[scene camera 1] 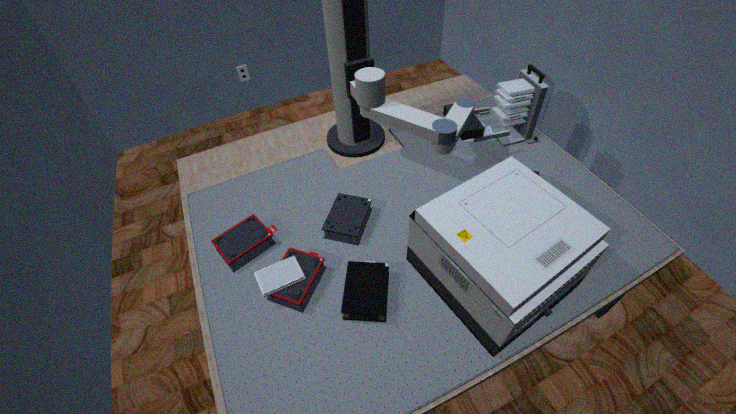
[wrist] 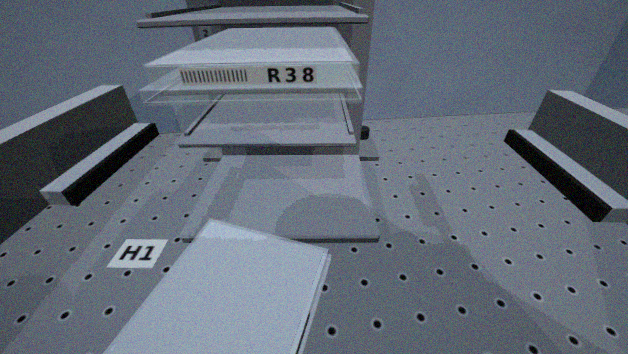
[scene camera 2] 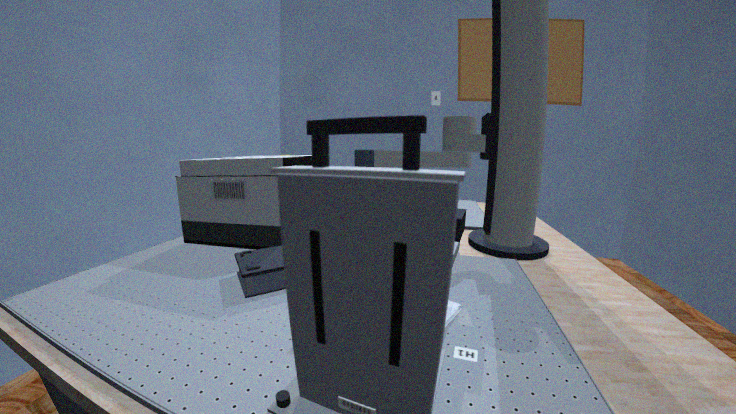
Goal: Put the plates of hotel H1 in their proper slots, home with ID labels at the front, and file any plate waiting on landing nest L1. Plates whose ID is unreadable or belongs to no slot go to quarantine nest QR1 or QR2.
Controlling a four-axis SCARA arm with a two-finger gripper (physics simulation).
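Frame: origin at the arm's base, x ahead, y left, z up, level; millimetres.
Seen in the pictures: gripper, between the fingertips: [scene camera 1: 498, 120] [wrist: 327, 110]; arm's base, origin of its link: [scene camera 1: 355, 138] [scene camera 2: 507, 245].
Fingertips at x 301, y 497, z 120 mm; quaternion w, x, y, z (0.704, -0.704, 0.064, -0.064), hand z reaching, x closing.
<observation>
Offsets run from my fingertips to a thing's top centre. "spot": to the spot under its first point.
My gripper [scene camera 1: 491, 123] [wrist: 327, 110] is wide open and empty in front of hotel H1 [scene camera 1: 537, 110] [scene camera 2: 360, 216] [wrist: 366, 50]. Several white plates {dx -21, dy +70, dz +129 mm} [scene camera 1: 516, 86] are stacked in H1. One plate labelled R38 {dx -21, dy +70, dz +16 mm} [wrist: 250, 77] sits there with its label facing the wrist camera; a lower shelf {spot: dx -25, dy +27, dz -26 mm} [wrist: 270, 142] shows below it. A loose pale plate {dx -60, dy -37, dz -85 mm} [wrist: 225, 295] [scene camera 2: 453, 310] lies turned askew, low in front of H1; its ID does not show. A white plate {dx +265, dy -981, dz -37 mm} [scene camera 1: 280, 275] lies askew across a red-edged nest {spot: dx +335, dy -921, dz -103 mm} [scene camera 1: 310, 296]. Another red-edged nest {dx +67, dy -1056, dz -51 mm} [scene camera 1: 242, 239] stands to its left.
A black nest-like block {dx +401, dy -770, dz -47 mm} [scene camera 1: 365, 290] and a dark grey one {dx +128, dy -712, dz -47 mm} [scene camera 1: 347, 213] stand mid-table; their labels are unreadable. A large white instrument {dx +503, dy -400, dz +145 mm} [scene camera 1: 514, 205] [scene camera 2: 231, 205] stands at the right in scene camera 1. A dark block {dx +253, dy -107, dz -51 mm} [scene camera 2: 262, 272] and the arm's column [scene camera 1: 349, 77] [scene camera 2: 519, 128] also show.
</observation>
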